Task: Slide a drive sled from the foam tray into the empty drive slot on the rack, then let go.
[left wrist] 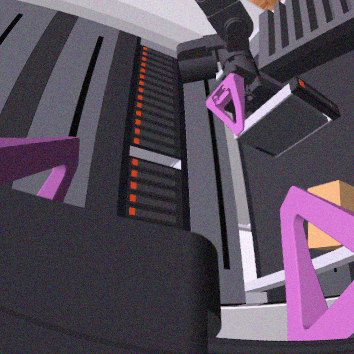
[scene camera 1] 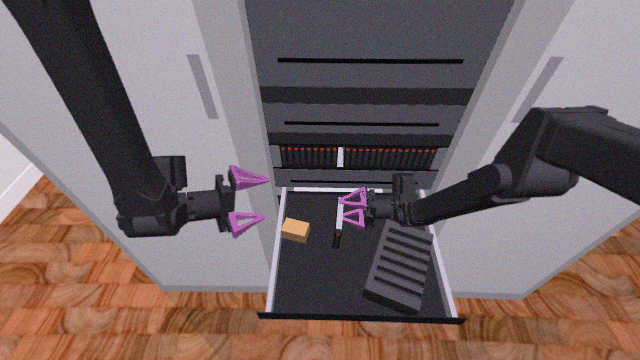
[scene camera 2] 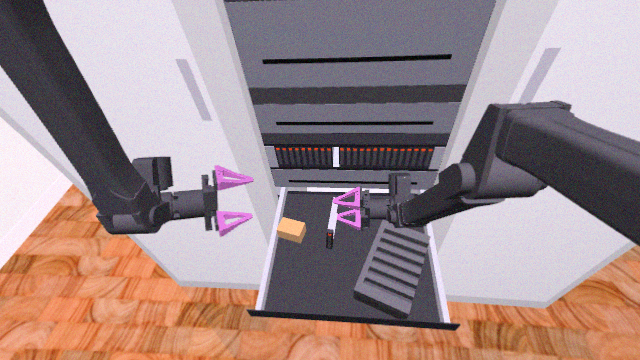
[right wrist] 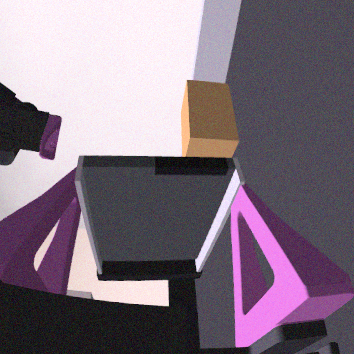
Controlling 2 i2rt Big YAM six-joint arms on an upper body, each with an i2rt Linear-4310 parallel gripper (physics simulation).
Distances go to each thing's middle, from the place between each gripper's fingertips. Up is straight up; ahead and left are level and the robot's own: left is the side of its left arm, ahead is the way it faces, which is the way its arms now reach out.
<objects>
Right now my left hand is 7 cm short of the drive sled (right wrist: pixel 147 217), 17 cm to the left of it and 19 cm above it. The rest, counted from my left hand: grey foam tray (scene camera 2: pixel 389 277) 3 cm behind, 32 cm to the right, 23 cm below; orange box (right wrist: pixel 208 128) 7 cm ahead, 4 cm to the right, 24 cm below.
Now: the drive sled 5 cm behind my right hand. From my right hand the other things lie so: grey foam tray: 15 cm behind, 16 cm to the right, 4 cm below; then orange box: 5 cm behind, 12 cm to the left, 5 cm below.
</objects>
